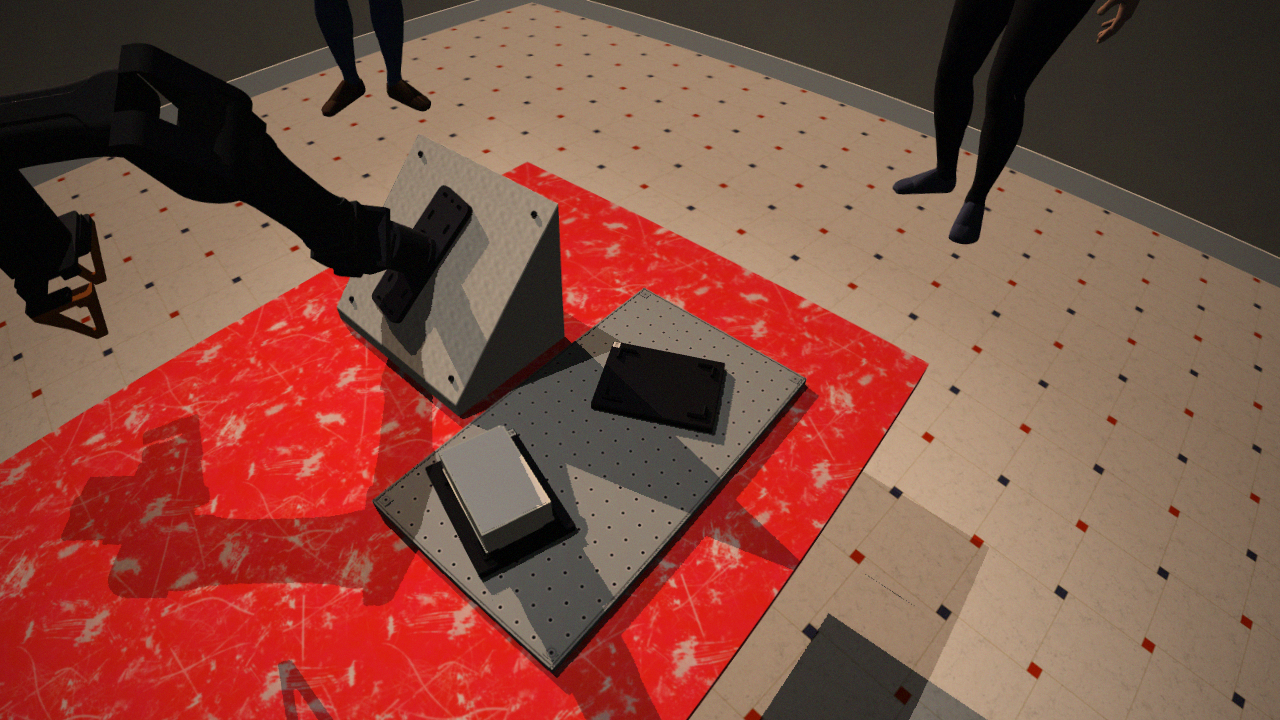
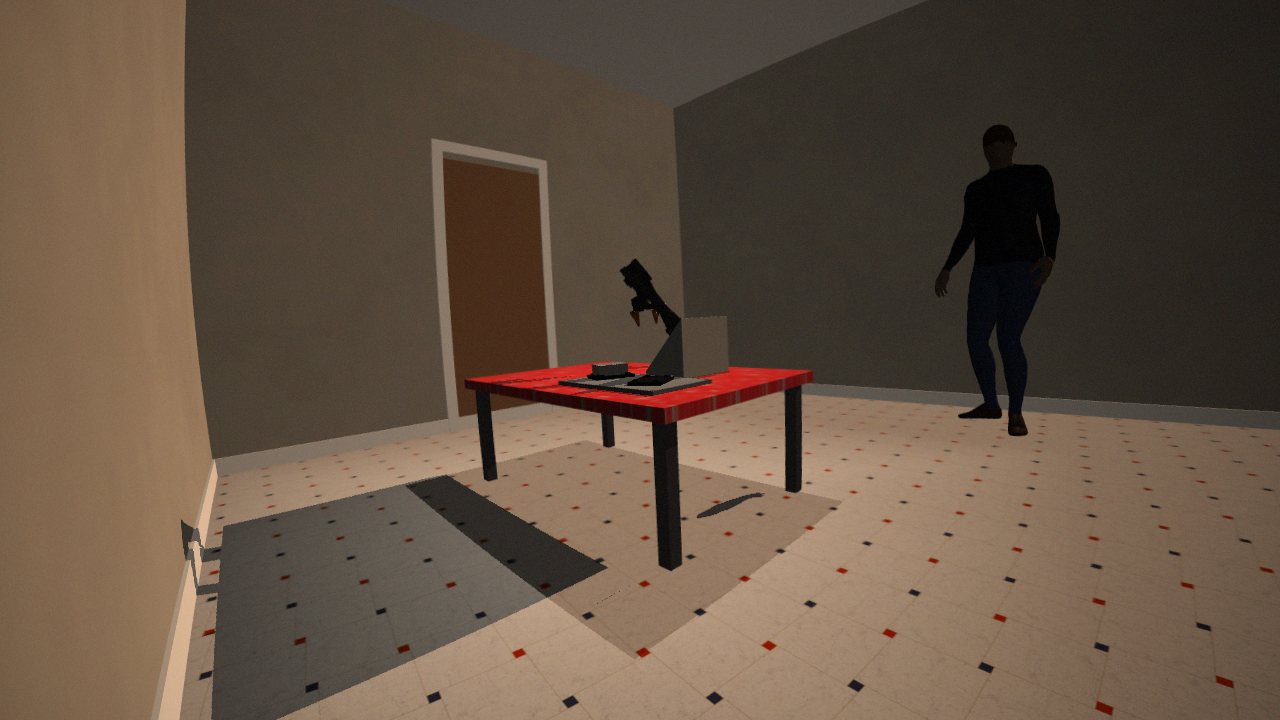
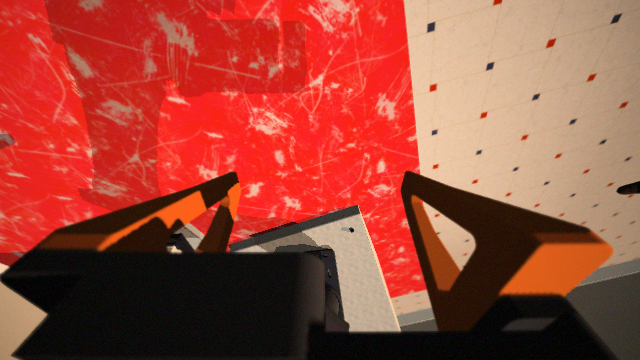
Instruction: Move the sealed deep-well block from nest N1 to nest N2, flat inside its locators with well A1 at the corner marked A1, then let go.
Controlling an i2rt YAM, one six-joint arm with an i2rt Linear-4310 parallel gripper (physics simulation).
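Places are measured from the arm's base along level axes (x ahead, y left, z up), in centimetres.
Pixels of known places: gripper, fingertip midpoint: [image 1: 102, 308] [image 2: 647, 325] [image 3: 320, 180]; arm's base, origin of the base link: [image 1: 422, 255] [image 2: 690, 343].
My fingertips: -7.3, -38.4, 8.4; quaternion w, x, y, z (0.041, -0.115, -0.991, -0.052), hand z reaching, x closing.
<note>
Ahead of a thing's pixels: the offset from my fingertips to its top centre, as dx, dy, dz. "pt": to the spot under its first point. Level surfaces: height alone.
The sealed deep-well block {+40.6, +26.5, -14.3} [image 1: 501, 483] [image 2: 609, 368], pale on top, sits in nest N1 {pt +47.0, +20.9, -18.5} [image 1: 490, 562], a dark frame at the near-left end of the perforated plate. Nest N2 {+40.8, +53.6, -17.9} [image 1: 662, 389] [image 2: 650, 380], dark with raised corner locators, holds no block. A small pale mark {+31.5, +54.1, -18.4} [image 1: 616, 344] is at one of its corners; its lettering and the block's well A1 cannot be read. My gripper [image 1: 103, 307] [image 2: 646, 323] [image 3: 320, 180] is open and empty, with orange fingers wide apart. It hangs above the table, well away from the block, on the far side of the wedge from N2.
The perforated plate {+42.1, +42.8, -19.6} [image 1: 617, 528] lies on the red table {dz -20.9} [image 1: 295, 349] [image 2: 742, 383]. A grey wedge [image 1: 519, 304] [image 2: 707, 344] [image 3: 367, 270] stands beside it and carries the arm's base on its sloped face. A person [image 2: 1011, 223] stands beyond the table.
</note>
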